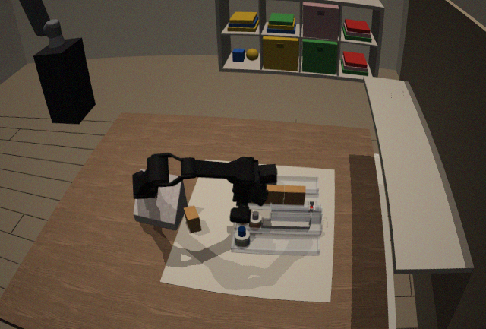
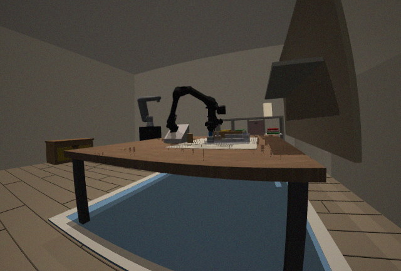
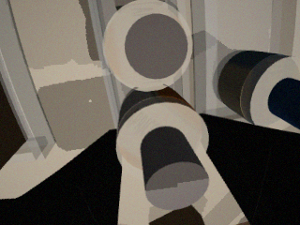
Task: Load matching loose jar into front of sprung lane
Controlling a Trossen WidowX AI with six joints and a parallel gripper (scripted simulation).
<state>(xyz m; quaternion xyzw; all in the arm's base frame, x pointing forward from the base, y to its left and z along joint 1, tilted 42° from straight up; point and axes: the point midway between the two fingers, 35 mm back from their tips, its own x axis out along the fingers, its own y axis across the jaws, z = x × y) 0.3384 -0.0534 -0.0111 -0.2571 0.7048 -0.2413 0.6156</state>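
Right now the blue-lidded jar is 8 cm to the right of my gripper tip and 1 cm ahead of it. From my gripper tip the other things lie so: orange box (17 cm behind, 2 cm to the right, 2 cm below); clear sprung lane (15 cm ahead, 3 cm to the left, 3 cm below).
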